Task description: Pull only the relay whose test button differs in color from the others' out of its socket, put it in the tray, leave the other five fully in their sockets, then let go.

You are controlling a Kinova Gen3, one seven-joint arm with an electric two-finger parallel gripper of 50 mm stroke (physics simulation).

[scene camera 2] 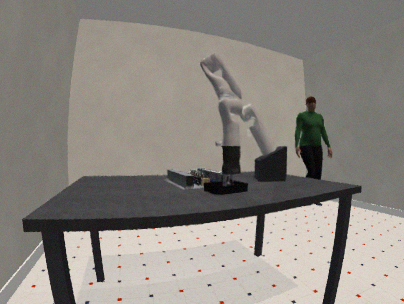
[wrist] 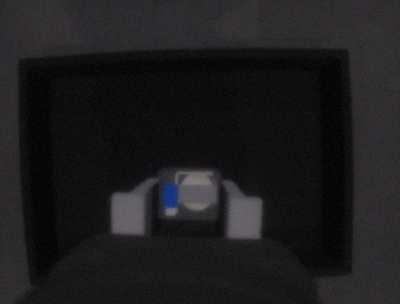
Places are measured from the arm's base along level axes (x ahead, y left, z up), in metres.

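Pixels of known places: gripper, between the fingertips: [wrist: 189,200]; arm's base, origin of its link: [scene camera 2: 269,152].
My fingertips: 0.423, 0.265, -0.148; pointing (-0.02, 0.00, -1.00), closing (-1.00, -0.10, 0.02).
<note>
Ahead of a thing's pixels: the offset from my fingertips to its middle, as dx, dy, dz. Level surfaces: height alone.
My gripper [scene camera 2: 228,182] [wrist: 189,200] is shut on a relay @[+0.001, -0.006, +0.006] [wrist: 190,195], a dark grey block with a blue test button and a pale round mark on top. The relay is upright between the two fingers, inside the outline of the black tray @[+0.004, -0.017, -0.001] [scene camera 2: 226,190] [wrist: 336,165] in the wrist view. In the scene view the fingertips are at the tray, low over or inside it. Whether the relay touches the tray floor cannot be told. The other relays and their sockets are too small to tell apart in the scene view; they do not show in the wrist view.
A panel with grey ducts [scene camera 2: 180,178] and small coloured parts stands on the dark table @[dz -0.019] [scene camera 2: 120,197], left of and behind the tray. The arm's dark base [scene camera 2: 270,166] stands to the right. A person in a green top [scene camera 2: 311,129] is behind the table at the right.
</note>
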